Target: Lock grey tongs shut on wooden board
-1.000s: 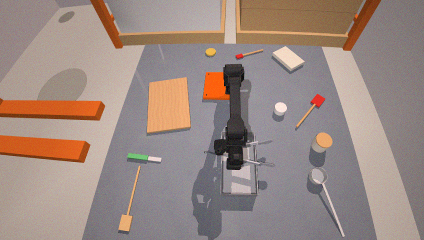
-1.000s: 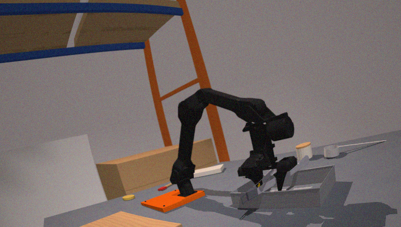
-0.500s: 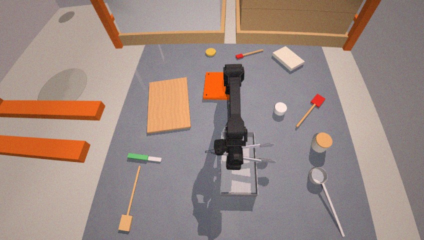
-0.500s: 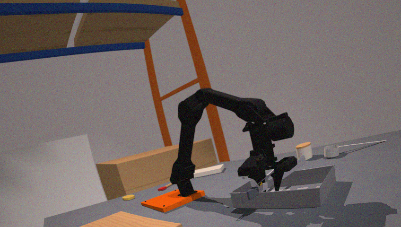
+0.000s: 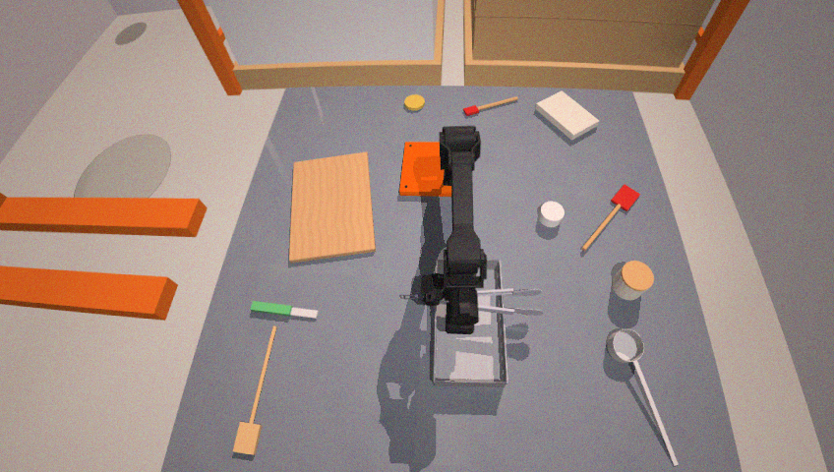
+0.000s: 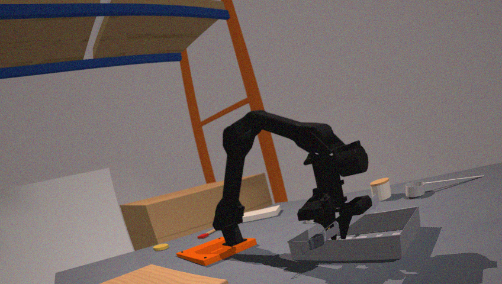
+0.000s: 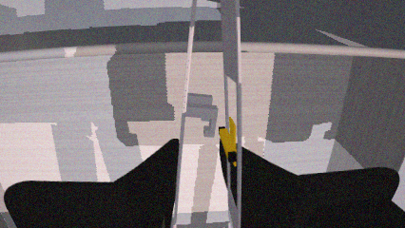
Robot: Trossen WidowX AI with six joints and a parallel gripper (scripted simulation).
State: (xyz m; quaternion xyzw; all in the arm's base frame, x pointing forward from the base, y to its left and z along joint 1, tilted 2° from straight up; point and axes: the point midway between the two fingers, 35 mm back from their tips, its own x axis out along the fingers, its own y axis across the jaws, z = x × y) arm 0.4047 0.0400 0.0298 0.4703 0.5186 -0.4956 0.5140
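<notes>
The roasting tin lies 3 cm ahead of my gripper tip and 3 cm to the left of it. From my gripper tip the other things lie so: white puck: 30 cm behind, 24 cm to the left, 1 cm below; green-handled tool: 5 cm ahead, 43 cm to the right, 2 cm below; yellow part: 1 cm behind, 2 cm to the right, 4 cm above.
</notes>
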